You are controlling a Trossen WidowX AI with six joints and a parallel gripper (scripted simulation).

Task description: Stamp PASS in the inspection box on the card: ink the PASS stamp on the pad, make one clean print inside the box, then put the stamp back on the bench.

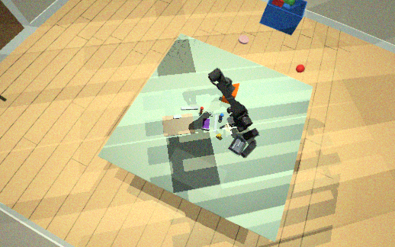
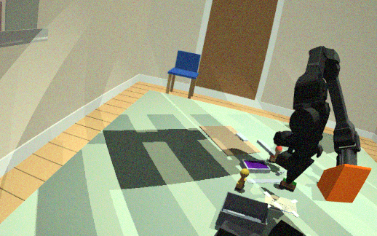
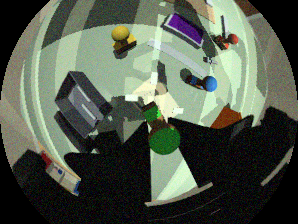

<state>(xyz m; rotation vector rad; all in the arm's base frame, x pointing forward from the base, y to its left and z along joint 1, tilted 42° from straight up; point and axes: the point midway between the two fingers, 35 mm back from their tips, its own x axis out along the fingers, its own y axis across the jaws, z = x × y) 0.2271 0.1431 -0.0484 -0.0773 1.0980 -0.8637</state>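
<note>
The white card lies 9 cm below my gripper tip, 1 cm to the right of it and 1 cm behind it. Round my gripper tip: blue-knobbed stamp: 11 cm to the right, 7 cm below, 3 cm behind; then yellow-knobbed stamp: 12 cm ahead, 7 cm below, 5 cm to the right; then green-knobbed stamp: right at my gripper tip.
</note>
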